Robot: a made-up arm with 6 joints.
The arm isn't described. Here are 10 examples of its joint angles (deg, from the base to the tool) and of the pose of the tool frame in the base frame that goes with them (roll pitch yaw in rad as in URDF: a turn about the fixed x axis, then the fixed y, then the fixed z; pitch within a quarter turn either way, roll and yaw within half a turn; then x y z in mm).
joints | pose
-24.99 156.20 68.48 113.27 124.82 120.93 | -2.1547 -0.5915 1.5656 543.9 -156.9 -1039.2
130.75 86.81 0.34 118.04 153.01 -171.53 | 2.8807 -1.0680 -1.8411 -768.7 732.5 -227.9
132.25 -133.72 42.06 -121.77 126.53 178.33 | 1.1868 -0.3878 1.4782 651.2 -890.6 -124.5
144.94 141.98 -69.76 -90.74 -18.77 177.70 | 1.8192 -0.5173 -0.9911 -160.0 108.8 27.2
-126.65 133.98 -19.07 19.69 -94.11 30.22 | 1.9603 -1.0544 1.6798 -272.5 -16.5 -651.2
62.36 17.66 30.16 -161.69 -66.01 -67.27 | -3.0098 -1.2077 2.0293 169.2 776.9 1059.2
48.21 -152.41 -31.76 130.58 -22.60 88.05 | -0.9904 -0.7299 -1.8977 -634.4 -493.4 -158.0
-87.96 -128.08 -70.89 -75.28 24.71 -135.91 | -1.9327 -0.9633 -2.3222 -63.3 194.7 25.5
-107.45 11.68 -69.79 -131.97 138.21 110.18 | -1.7737 -0.7359 1.9983 117.1 -121.9 508.0
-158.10 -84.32 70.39 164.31 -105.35 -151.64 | -2.7044 1.2613 1.4104 1300.0 292.6 471.0
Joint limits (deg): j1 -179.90..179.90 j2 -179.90..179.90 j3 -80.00..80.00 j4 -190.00..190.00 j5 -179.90..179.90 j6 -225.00..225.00
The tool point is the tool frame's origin. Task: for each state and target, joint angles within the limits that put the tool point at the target. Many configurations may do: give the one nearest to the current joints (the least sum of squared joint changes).
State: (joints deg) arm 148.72 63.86 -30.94 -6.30 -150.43 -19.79
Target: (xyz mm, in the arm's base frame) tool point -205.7 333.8 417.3
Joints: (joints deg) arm 153.66 33.20 -61.96 -20.33 -150.43 -19.79
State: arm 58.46 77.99 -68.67 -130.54 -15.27 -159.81
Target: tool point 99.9 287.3 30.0
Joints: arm 48.90 98.19 -53.39 -120.82 -15.27 -159.81
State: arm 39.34 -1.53 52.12 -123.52 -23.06 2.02
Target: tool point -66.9 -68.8 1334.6
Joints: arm 52.76 -33.80 38.41 -93.00 -23.06 2.02
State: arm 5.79 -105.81 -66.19 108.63 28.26 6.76
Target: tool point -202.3 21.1 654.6
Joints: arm 8.80 -64.11 -80.00 103.51 28.26 6.76
